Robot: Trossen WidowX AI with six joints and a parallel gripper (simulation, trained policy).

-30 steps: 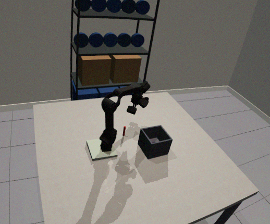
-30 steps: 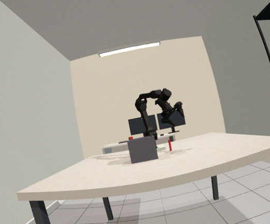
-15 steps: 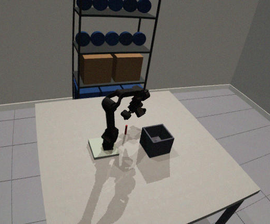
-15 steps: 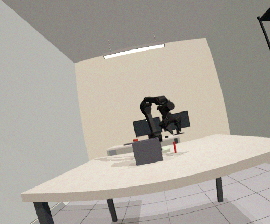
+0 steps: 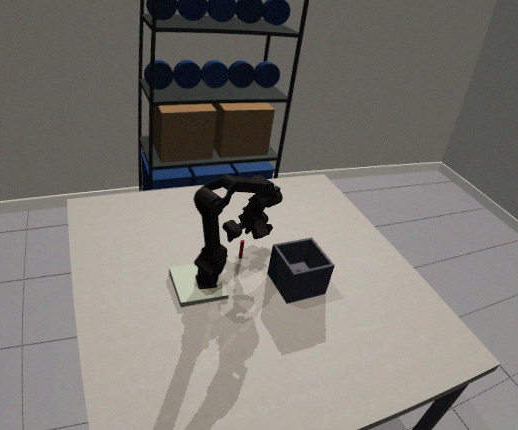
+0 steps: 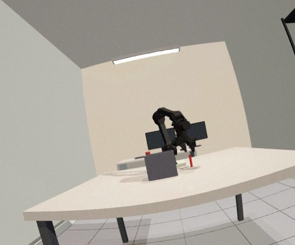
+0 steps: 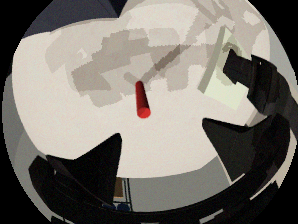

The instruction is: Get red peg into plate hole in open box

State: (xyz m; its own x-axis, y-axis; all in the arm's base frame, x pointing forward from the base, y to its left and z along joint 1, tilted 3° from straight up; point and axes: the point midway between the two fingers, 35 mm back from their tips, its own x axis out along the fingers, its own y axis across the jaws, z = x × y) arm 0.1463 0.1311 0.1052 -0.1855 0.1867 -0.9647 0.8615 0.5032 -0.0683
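My gripper tip is now 60 mm above the red peg and 20 mm short of it. Round my gripper tip: grey plate 180 mm to the right, 180 mm ahead, 50 mm below.
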